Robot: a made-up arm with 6 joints. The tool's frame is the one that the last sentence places.
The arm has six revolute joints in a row. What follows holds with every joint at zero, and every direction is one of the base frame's. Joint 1 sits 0.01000 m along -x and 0.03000 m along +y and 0.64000 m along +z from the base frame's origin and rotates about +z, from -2.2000 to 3.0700 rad. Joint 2 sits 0.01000 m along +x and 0.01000 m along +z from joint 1 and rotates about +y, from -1.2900 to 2.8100 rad. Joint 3 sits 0.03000 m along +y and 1.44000 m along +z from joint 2 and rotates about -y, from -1.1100 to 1.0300 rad. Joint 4 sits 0.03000 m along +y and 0.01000 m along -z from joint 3 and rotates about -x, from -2.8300 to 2.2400 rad. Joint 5 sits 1.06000 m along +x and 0.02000 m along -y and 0.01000 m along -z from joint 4 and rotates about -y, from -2.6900 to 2.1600 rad. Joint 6 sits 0.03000 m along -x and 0.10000 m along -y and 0.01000 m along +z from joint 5 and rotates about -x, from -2.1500 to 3.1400 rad. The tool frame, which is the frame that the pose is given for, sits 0.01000 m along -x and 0.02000 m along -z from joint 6; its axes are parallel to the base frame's.
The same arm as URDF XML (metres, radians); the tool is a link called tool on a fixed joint. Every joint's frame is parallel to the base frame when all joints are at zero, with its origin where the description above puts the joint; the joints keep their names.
<robot name="arm">
  <joint name="joint 1" type="revolute">
    <parent link="base"/>
    <child link="link1"/>
    <origin xyz="-0.01 0.03 0.64"/>
    <axis xyz="0 0 1"/>
    <limit lower="-2.2" upper="3.07"/>
  </joint>
  <joint name="joint 2" type="revolute">
    <parent link="link1"/>
    <child link="link2"/>
    <origin xyz="0.01 0 0.01"/>
    <axis xyz="0 1 0"/>
    <limit lower="-1.29" upper="2.81"/>
  </joint>
  <joint name="joint 3" type="revolute">
    <parent link="link2"/>
    <child link="link3"/>
    <origin xyz="0 0.03 1.44"/>
    <axis xyz="0 -1 0"/>
    <limit lower="-1.11" upper="1.03"/>
  </joint>
  <joint name="joint 4" type="revolute">
    <parent link="link3"/>
    <child link="link4"/>
    <origin xyz="0 0.03 -0.01"/>
    <axis xyz="-1 0 0"/>
    <limit lower="-2.83" upper="2.24"/>
  </joint>
  <joint name="joint 5" type="revolute">
    <parent link="link4"/>
    <child link="link5"/>
    <origin xyz="1.06 -0.02 -0.01"/>
    <axis xyz="0 -1 0"/>
    <limit lower="-2.69" upper="2.16"/>
  </joint>
  <joint name="joint 6" type="revolute">
    <parent link="link5"/>
    <child link="link6"/>
    <origin xyz="-0.03 -0.1 0.01"/>
    <axis xyz="-1 0 0"/>
    <limit lower="-2.15" upper="3.14"/>
  </joint>
  <joint name="tool_joint" type="fixed">
    <parent link="link6"/>
    <child link="tool"/>
    <origin xyz="-0.01 0 -0.02"/>
  </joint>
  <link name="base"/>
  <link name="link1"/>
  <link name="link2"/>
  <link name="link3"/>
  <link name="link4"/>
  <link name="link5"/>
  <link name="link6"/>
  <link name="tool"/>
</robot>

